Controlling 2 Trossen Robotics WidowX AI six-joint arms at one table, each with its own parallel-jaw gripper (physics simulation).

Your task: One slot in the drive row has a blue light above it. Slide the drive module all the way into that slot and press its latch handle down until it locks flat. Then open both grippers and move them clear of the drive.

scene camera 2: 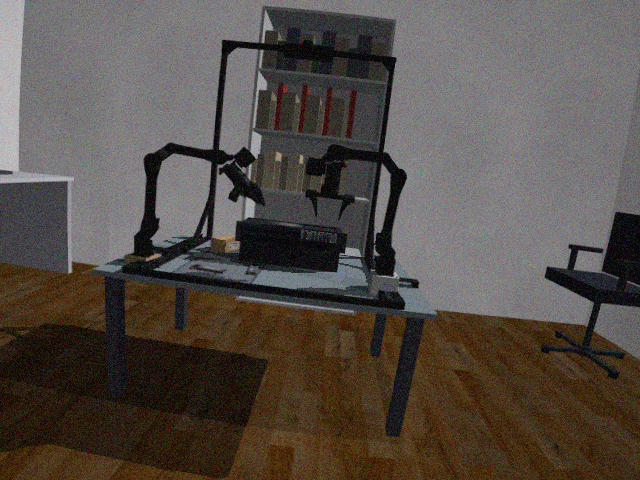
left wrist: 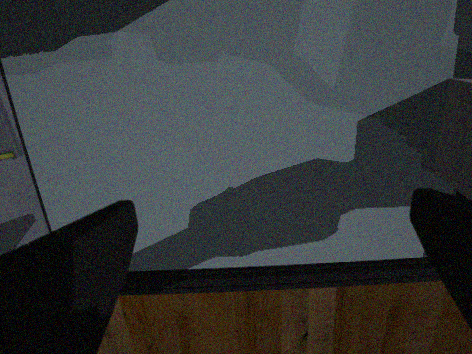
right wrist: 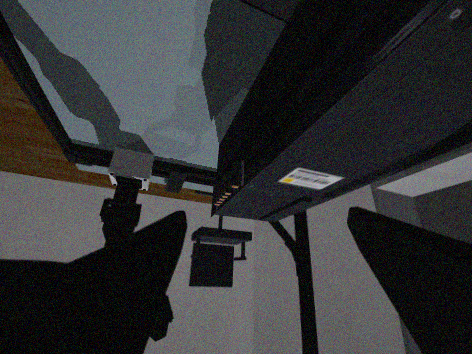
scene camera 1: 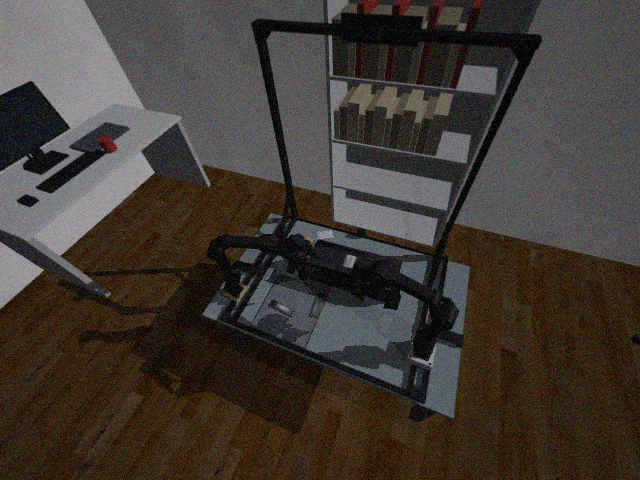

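Seen in the pictures: left gripper, between the fingertips: (scene camera 2: 327, 218) (left wrist: 273, 208) (scene camera 1: 373, 303); right gripper, between the fingertips: (scene camera 2: 262, 204) (right wrist: 266, 217) (scene camera 1: 319, 265); left arm's base, origin of its link: (scene camera 2: 384, 273) (right wrist: 129, 182) (scene camera 1: 422, 351); right arm's base, origin of its link: (scene camera 2: 143, 254) (scene camera 1: 235, 290).
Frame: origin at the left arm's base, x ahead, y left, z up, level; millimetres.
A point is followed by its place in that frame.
Note:
The black drive chassis (scene camera 1: 330, 254) @(x 522, y -258, z 103 mm) (scene camera 2: 289, 248) @(x 395, y -188, z 9 mm) (right wrist: 350, 125) @(x 520, y -210, z 103 mm) stands near the table's back middle. Its drive row (scene camera 2: 317, 236) @(x 279, y -180, z 78 mm) shows as grey grilles at the upper right in scene camera 2. No blue light can be made out. A slim silvery piece (scene camera 1: 280, 308) @(x 681, y 34, z -63 mm) (scene camera 2: 206, 268) @(x 678, y 41, z -62 mm), possibly the drive module, lies on the grey mat (scene camera 1: 263, 321) @(x 731, y 124, z -71 mm) in front of the chassis; its latch is too small to tell. My left gripper (scene camera 2: 328, 216) @(x 243, y -47, z 175 mm) (left wrist: 273, 208) @(x 243, y -47, z 175 mm) is open and empty, above the chassis's right part. My right gripper (scene camera 2: 263, 204) @(x 519, y -128, z 190 mm) (right wrist: 266, 217) @(x 519, y -128, z 190 mm) is open and empty, above its left part, tilted down to the right.
A small grey piece (scene camera 1: 316, 308) @(x 512, y -33, z -62 mm) (scene camera 2: 252, 270) @(x 511, y -18, z -62 mm) lies right of the silvery one. A cardboard box (scene camera 2: 223, 244) @(x 717, y -273, z -31 mm) stands left of the chassis. A black overhead frame (scene camera 1: 273, 103) @(x 873, y -528, z 684 mm) (scene camera 2: 219, 108) @(x 878, y -527, z 621 mm) (right wrist: 306, 285) @(x 32, y -557, z 248 mm) rises from the table (scene camera 1: 457, 304) @(x -124, y -316, z -73 mm) (scene camera 2: 421, 302) @(x -140, y 74, z -73 mm). A bookshelf (scene camera 2: 255, 103) stands behind.

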